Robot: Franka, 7 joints.
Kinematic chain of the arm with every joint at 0, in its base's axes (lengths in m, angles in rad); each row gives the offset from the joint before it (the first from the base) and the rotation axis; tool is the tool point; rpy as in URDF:
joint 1: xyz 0 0 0.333 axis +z
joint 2: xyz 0 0 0 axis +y
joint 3: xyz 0 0 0.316 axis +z
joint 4: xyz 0.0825 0 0 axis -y
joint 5: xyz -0.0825 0 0.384 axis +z
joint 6: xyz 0 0 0 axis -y
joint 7: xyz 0.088 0 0 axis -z
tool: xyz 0 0 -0.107 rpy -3.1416 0 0
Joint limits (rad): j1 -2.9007..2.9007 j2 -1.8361..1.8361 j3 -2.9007..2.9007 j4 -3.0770..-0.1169 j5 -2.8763..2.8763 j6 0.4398..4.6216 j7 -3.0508..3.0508
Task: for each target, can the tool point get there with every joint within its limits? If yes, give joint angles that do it. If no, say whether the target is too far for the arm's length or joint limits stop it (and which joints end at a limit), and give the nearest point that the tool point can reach.
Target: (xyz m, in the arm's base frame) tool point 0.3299 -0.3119 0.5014
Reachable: yes | joints 0.5974 -0.8922 -1.3758 -2.4638 -1.1847 3.3800 2.0306
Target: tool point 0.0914 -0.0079 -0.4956
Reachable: no: joint limits stop it (at a limit: joint 2) | nearest point 0.1360 -0.0118 -0.3401 | short by 0.162 m
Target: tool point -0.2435 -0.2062 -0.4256
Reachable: no: joint limits stop it (at a limit: joint 2) | nearest point -0.2405 -0.2036 -0.3598 | short by 0.066 m
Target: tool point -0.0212 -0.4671 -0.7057
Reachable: no: too far | nearest point -0.0178 -0.3922 -0.3494 | short by 0.364 m
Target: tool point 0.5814 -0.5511 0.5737
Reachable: yes | joints -1.2070 1.0750 1.1557 -0.6892 0.5852 2.1955 -0.8129
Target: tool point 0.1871 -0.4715 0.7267
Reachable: yes | joints -2.3338 0.5033 1.8233 -1.6518 0.9604 4.2473 0.3583
